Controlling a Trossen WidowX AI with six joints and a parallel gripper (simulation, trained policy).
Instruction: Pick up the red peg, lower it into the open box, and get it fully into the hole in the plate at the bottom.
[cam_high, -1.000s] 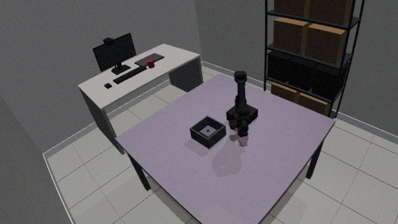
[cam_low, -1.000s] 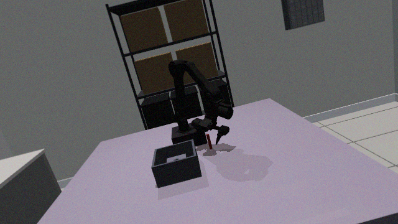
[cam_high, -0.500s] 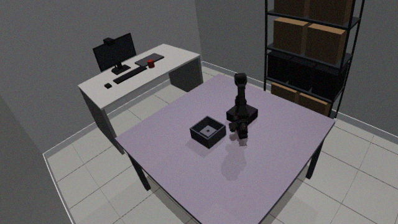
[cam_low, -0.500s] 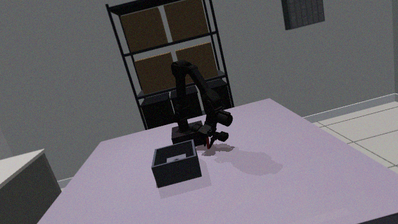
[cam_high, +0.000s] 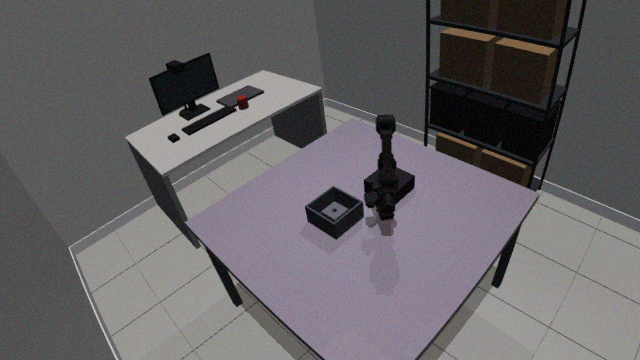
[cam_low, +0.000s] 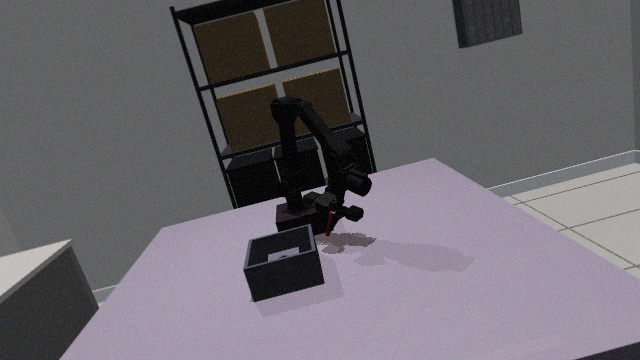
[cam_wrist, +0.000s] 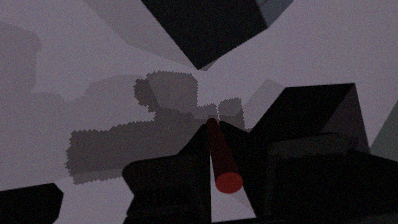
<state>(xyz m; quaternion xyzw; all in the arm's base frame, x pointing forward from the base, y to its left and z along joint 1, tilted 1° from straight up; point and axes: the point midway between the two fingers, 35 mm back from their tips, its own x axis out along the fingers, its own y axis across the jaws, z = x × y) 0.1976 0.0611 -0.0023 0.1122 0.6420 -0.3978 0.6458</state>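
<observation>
Right now my gripper tip is 160 mm to the left of the grey plate and 110 mm short of it. Also, from my gripper tip: red peg: 20 mm above, 10 mm to the left; dark box: 160 mm to the right, 110 mm ahead, 20 mm below.
</observation>
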